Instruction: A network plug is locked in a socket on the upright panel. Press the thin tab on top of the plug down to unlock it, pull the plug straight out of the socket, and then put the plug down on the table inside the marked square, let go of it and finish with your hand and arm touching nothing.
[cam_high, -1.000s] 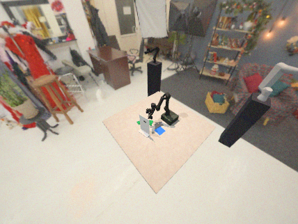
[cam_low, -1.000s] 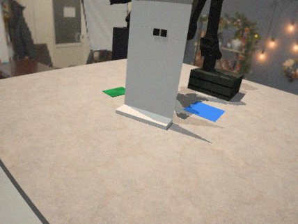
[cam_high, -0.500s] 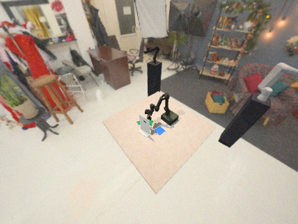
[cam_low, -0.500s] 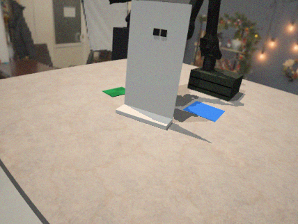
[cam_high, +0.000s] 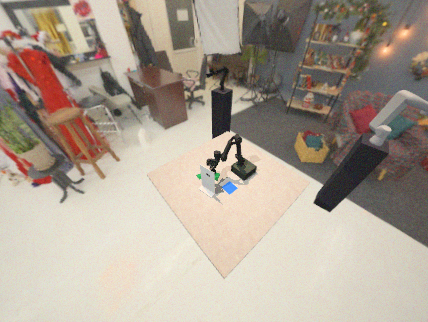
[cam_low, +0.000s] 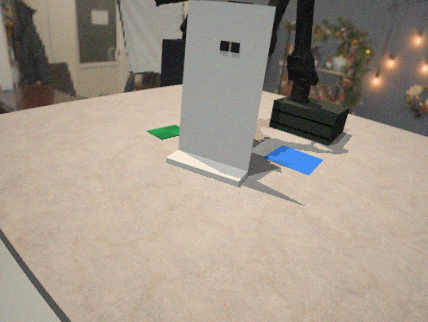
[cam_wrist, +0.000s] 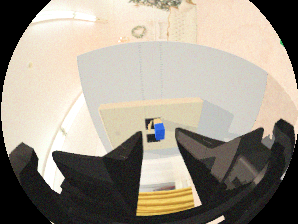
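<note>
The blue plug is 2 cm ahead of my gripper tip. Round my gripper tip: blue square (25 cm below, 15 cm to the left, 14 cm behind); then grey upright panel (10 cm below, 4 cm ahead, 1 cm to the left).
</note>
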